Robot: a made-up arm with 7 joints. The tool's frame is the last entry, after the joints. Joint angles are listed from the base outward.
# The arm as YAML. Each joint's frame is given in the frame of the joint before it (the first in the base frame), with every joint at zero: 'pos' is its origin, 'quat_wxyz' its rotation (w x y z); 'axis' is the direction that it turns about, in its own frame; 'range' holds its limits. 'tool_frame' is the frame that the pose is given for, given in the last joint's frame.
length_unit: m
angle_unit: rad
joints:
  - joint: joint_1
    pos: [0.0, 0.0, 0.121]
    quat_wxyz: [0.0, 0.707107, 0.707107, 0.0]
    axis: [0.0, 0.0, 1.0]
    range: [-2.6, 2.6]
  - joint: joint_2
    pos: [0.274, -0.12, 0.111]
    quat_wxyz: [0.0, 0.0, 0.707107, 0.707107]
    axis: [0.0, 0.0, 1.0]
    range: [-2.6, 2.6]
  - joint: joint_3
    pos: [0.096, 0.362, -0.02]
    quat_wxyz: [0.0, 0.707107, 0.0, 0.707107]
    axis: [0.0, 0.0, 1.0]
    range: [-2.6, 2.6]
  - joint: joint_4
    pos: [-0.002, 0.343, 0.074]
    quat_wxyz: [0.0, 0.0, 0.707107, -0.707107]
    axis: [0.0, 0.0, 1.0]
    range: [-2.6, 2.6]
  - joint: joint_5
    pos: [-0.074, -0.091, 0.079]
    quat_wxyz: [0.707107, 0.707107, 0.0, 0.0]
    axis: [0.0, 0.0, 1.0]
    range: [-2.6, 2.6]
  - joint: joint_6
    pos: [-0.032, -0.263, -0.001]
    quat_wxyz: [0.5, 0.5, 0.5, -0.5]
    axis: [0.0, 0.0, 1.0]
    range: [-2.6, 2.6]
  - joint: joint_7
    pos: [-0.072, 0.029, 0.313]
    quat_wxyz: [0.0, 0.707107, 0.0, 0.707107]
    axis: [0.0, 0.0, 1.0]
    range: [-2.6, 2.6]
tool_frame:
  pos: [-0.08, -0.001, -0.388]
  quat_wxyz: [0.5, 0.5, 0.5, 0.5]
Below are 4 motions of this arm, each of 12 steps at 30 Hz.
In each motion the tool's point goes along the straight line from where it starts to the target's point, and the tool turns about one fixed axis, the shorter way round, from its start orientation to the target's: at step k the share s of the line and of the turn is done. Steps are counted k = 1, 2, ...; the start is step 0. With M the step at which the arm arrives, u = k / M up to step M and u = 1 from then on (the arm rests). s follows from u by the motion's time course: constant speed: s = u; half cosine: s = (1 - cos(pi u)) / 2; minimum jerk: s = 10 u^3 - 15 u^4 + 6 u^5.
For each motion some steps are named. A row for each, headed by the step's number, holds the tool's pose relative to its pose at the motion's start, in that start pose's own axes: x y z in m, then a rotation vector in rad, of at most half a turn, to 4 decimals.
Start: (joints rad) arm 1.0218 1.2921 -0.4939 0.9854 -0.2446 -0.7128 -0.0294
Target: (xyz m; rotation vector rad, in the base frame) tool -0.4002 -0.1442 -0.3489 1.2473 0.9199 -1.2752
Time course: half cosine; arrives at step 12
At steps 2, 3, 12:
2: 0.0131 0.0018 0.0042 -0.0163 -0.0078 0.0302
3: 0.0287 0.0039 0.0092 -0.0356 -0.0170 0.0660
12: 0.1959 0.0266 0.0628 -0.2432 -0.1163 0.4509

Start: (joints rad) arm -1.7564 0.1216 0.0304 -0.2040 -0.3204 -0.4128 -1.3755
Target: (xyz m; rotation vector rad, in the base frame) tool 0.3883 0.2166 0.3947 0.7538 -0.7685 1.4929
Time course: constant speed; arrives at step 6
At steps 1, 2, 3, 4, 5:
1: 0.0031 0.0046 -0.0080 0.0047 0.0197 0.0092
2: 0.0063 0.0091 -0.0161 0.0093 0.0394 0.0183
3: 0.0094 0.0137 -0.0241 0.0140 0.0592 0.0275
4: 0.0125 0.0183 -0.0321 0.0186 0.0789 0.0367
5: 0.0157 0.0229 -0.0402 0.0233 0.0986 0.0459

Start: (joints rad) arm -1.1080 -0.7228 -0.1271 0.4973 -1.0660 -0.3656 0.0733
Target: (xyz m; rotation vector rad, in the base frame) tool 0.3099 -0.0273 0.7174 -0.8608 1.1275 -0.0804
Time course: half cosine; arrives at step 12
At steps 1, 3, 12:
1: 0.0022 0.0002 0.0005 -0.0024 0.0087 0.0059
3: 0.0191 0.0017 0.0046 -0.0207 0.0750 0.0504
12: 0.1307 0.0114 0.0313 -0.1416 0.5125 0.3442

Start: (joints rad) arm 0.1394 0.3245 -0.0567 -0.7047 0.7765 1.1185 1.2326
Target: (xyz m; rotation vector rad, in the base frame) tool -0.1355 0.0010 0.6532 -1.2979 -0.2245 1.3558
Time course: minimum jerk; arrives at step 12
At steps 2, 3, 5, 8, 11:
2: 0.0040 0.0037 0.0174 -0.0188 0.0011 0.0095
3: 0.0118 0.0108 0.0506 -0.0549 0.0032 0.0277
5: 0.0394 0.0362 0.1695 -0.1837 0.0108 0.0928
8: 0.0898 0.0824 0.3864 -0.4188 0.0245 0.2115
11: 0.1130 0.1038 0.4865 -0.5273 0.0309 0.2663

